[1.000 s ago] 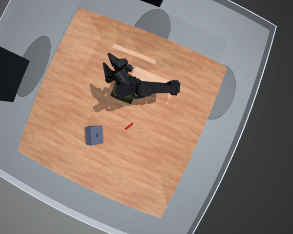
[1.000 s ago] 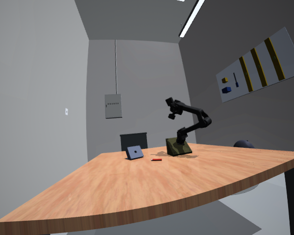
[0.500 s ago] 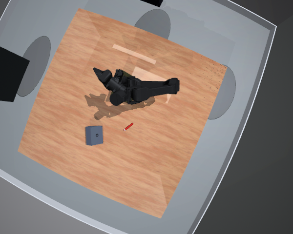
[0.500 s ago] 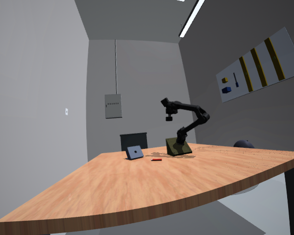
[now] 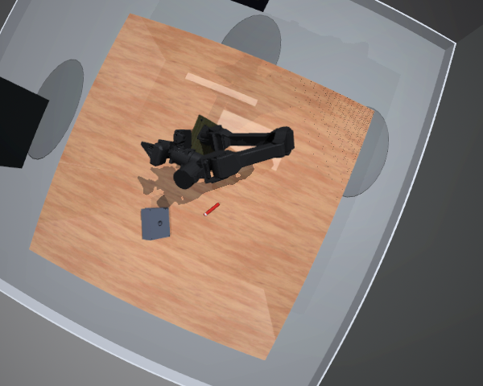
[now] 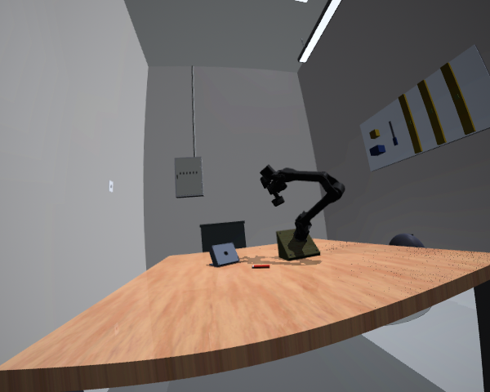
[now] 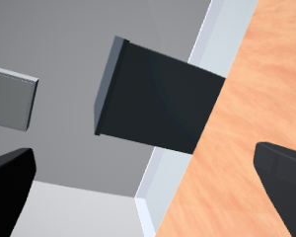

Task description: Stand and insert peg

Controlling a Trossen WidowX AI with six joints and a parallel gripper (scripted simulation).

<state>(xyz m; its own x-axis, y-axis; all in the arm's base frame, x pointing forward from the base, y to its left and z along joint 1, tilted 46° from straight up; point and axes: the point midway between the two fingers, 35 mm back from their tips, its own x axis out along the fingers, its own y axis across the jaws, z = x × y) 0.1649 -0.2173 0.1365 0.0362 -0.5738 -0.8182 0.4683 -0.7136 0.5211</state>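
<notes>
My gripper tip is now 360 mm above the red peg, 240 mm to the right of it and 150 mm short of it. Round my gripper tip: grey sloped panel (320 mm below, 300 mm ahead, 60 mm to the left).
</notes>
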